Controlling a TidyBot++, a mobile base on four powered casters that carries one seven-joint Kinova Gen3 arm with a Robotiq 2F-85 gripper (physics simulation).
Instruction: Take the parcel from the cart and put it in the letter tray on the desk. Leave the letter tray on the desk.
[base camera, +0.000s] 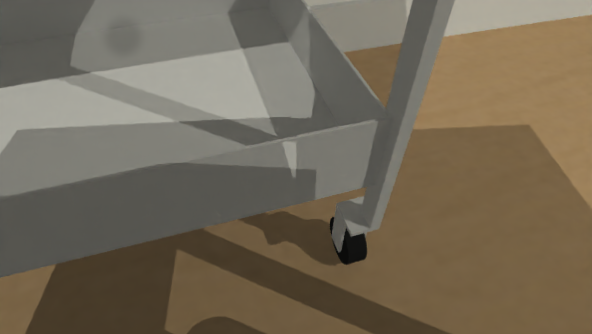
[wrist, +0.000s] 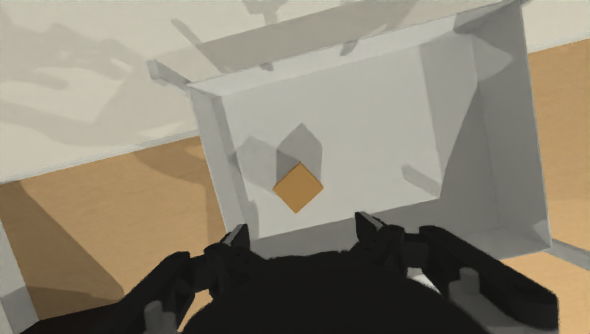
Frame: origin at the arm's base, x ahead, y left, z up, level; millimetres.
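Seen in the pictures: gripper, fingertip midpoint: (wrist: 302, 229).
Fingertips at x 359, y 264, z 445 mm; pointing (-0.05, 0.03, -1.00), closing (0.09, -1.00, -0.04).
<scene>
Pixels of each thing's top centre, then the offset from my fingertips to it. "spot": a spot on its surface instead. Level surfaces: height alone.
- orange-brown box at its top centre: (wrist: 298, 189) dx +6, dy +4, dz -129 mm
- Wooden floor at its surface level: dz -842 mm
- cart's corner post at a spot on its surface: (base camera: 412, 100) spot: dx -84, dy -347, dz -621 mm
- black caster wheel at a spot on its surface: (base camera: 354, 247) spot: dx -81, dy -337, dz -801 mm
The parcel, an orange-brown box (wrist: 298, 188), stands in the grey cart's top tray, toward its left side in the wrist view, turned so that a corner points at the gripper. The cart (base camera: 345, 157) (wrist: 515, 125) shows its lower tray, a post and a caster in the base camera view, and its top tray in the wrist view. My gripper (wrist: 302, 229) is open and empty. It hangs above the near edge of the tray, with the parcel ahead of the gap between the fingertips. The desk and the letter tray do not show in either view.
A pale wall (wrist: 75, 90) stands behind the cart. Wooden floor (base camera: 475, 200) (wrist: 165, 190) shows around it. The cart's corner post (base camera: 412, 100) and black caster wheel (base camera: 354, 247) are at the right in the base camera view. The tray's raised walls surround the parcel.
</scene>
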